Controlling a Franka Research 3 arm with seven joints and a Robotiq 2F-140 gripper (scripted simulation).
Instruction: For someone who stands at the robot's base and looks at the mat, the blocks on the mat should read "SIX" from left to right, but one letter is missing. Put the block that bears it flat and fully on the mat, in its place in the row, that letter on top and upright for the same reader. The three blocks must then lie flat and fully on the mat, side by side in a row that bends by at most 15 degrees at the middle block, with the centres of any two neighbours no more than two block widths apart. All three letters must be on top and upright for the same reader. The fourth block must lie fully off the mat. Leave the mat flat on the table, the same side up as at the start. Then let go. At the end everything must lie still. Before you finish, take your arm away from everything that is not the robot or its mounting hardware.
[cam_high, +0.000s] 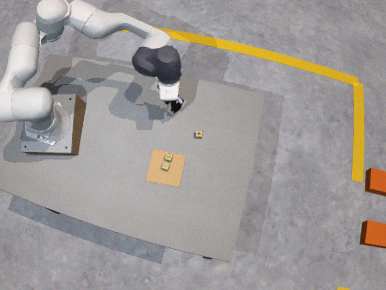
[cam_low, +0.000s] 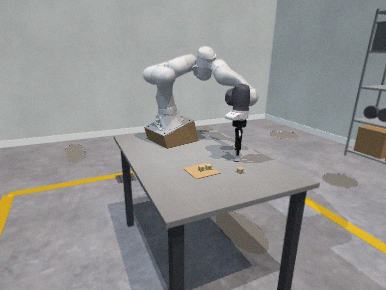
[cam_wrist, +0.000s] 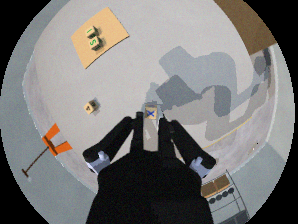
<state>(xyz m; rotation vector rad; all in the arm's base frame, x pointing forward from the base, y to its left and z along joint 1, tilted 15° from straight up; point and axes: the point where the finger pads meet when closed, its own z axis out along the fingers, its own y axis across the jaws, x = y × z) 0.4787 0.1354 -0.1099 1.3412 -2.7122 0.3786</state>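
Now: hand 1 cm short of the tan mat, 25 cm to the left of it and 4 cm above it. The rest, counted from my hand: block 13 cm ahead, 9 cm to the right, 3 cm below.
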